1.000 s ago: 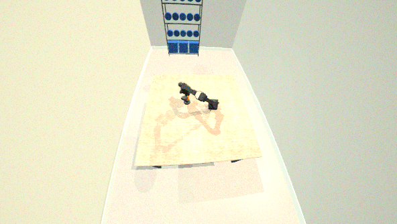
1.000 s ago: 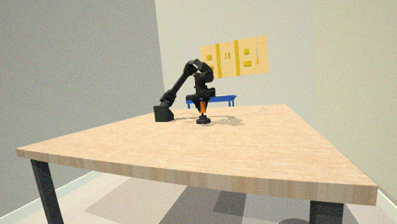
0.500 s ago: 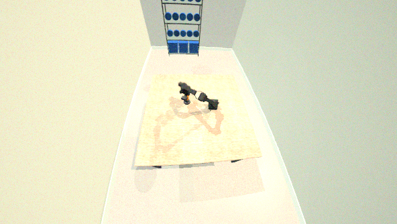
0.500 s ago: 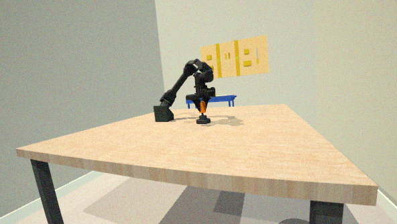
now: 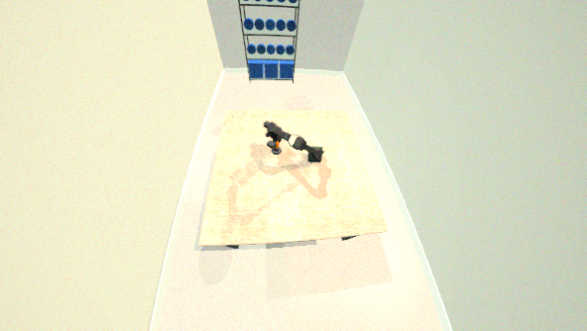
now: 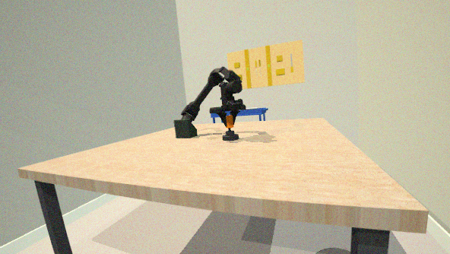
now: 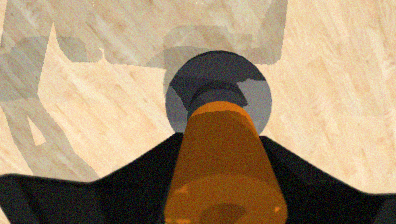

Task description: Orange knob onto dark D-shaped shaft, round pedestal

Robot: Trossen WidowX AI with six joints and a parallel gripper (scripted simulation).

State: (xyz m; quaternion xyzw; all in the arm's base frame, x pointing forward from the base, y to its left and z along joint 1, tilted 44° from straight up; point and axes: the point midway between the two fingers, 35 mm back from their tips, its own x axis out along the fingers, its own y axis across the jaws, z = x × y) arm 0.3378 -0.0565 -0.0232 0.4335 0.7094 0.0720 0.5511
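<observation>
Now: the orange knob 20 mm above my gripper tip. From my gripper tip the other things lie so: pedestal 40 mm below.
</observation>
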